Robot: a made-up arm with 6 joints.
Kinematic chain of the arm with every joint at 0, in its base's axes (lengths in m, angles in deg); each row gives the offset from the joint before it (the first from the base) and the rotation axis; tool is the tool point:
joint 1: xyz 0 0 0.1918 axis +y
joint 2: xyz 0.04 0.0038 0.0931 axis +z
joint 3: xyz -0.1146 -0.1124 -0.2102 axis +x
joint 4: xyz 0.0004 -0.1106 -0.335 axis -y
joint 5: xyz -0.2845 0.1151 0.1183 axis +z
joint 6: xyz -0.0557 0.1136 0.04 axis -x
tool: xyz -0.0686 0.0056 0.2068
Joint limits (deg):
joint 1: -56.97..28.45
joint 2: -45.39..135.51
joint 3: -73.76..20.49
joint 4: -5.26..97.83
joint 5: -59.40..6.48
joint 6: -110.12..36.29
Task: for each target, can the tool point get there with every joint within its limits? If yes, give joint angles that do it. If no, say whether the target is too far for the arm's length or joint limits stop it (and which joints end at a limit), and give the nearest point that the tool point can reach.
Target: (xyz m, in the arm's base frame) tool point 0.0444 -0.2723 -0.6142
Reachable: yes | joints -33.42 48.92 9.67 85.66 -40.16 -3.33
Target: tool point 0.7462 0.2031 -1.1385
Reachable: no: too far | nearest point 0.5348 0.1447 -0.7616 | short by 0.436 m
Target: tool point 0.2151 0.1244 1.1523
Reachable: no: joint limits stop it (at a limit: joint 1, joint 2, joint 3, joint 5) | nearest point 0.5602 0.0312 0.7948 | short by 0.506 m
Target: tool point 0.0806 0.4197 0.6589
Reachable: no: joint limits stop it (at a limit: joint 1, joint 2, joint 3, joint 4) | nearest point -0.1627 0.3681 0.2830 | short by 0.451 m
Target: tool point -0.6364 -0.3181 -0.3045
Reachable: yes | joints 14.49 12.37 -20.80 64.85 -32.46 -22.99
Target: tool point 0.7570 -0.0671 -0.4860
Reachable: yes | joints 7.88 115.02 -57.44 89.27 -48.80 -53.97
